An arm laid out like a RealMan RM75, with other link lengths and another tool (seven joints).
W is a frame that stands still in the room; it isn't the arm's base.
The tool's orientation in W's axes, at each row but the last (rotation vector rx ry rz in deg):
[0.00, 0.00, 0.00]
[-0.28, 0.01, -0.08]
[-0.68, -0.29, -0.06]
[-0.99, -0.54, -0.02]
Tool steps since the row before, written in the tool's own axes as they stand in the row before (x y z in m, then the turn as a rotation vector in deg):
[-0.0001, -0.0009, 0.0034, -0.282, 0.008, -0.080]
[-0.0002, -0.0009, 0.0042, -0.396, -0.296, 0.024]
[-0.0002, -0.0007, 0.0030, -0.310, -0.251, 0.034]
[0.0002, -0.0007, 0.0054, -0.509, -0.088, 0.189]
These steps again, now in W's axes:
[-0.0001, -0.0009, 0.0034, -0.282, 0.008, -0.080]
[-0.0002, -0.0009, 0.0042, -0.396, -0.295, 0.026]
[-0.0002, -0.0007, 0.0030, -0.310, -0.250, 0.035]
[0.0001, -0.0006, 0.0054, -0.511, -0.085, 0.186]

